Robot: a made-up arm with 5 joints. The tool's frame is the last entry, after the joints.
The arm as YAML. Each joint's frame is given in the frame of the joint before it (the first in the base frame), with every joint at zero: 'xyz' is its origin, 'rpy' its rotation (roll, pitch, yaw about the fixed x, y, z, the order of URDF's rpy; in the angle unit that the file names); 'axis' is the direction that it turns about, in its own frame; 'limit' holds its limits. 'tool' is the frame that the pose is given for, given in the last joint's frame.
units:
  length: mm
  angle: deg
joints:
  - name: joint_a
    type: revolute
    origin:
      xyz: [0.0, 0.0, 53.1]
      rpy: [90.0, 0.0, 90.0]
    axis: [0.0, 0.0, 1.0]
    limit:
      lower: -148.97
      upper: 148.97
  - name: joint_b
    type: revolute
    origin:
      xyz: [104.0, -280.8, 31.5]
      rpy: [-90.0, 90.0, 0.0]
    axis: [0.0, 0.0, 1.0]
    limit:
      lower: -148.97
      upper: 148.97
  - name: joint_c
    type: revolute
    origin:
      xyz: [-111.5, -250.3, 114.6]
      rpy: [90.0, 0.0, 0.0]
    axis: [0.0, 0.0, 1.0]
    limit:
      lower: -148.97
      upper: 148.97
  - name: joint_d
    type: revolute
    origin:
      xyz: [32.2, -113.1, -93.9]
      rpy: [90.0, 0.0, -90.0]
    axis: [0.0, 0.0, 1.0]
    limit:
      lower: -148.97
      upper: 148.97
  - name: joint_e
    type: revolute
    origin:
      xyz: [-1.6, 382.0, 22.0]
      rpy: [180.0, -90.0, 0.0]
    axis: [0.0, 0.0, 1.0]
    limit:
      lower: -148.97
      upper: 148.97
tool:
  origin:
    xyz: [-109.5, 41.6, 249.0]
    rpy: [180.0, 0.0, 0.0]
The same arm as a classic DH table. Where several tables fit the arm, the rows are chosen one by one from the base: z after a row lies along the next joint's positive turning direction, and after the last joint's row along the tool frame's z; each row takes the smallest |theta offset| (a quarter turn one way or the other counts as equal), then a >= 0, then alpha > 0; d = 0 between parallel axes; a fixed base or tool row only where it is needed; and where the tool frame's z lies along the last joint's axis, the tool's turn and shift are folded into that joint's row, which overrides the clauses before.
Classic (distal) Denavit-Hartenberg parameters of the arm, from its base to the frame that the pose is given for. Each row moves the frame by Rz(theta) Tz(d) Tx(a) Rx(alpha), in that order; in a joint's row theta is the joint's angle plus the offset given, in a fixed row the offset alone. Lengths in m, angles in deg.
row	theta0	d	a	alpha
base (fixed)	90	0.0531	0	90
joint_a	0	0.0315	0.104	-90
joint_b	-90	-0.1662	0.1115	-90
joint_c	90	0.1564	0.1131	90
joint_d	90	-0.0102	0.382	90
joint_e	69.2	0	-0.1171	180
tool (fixed)	-20.8	-0.2474	0	0
Joint limits (deg, base to tool): -148.97..148.97 -148.97..148.97 -148.97..148.97 -148.97..148.97 -148.97..148.97

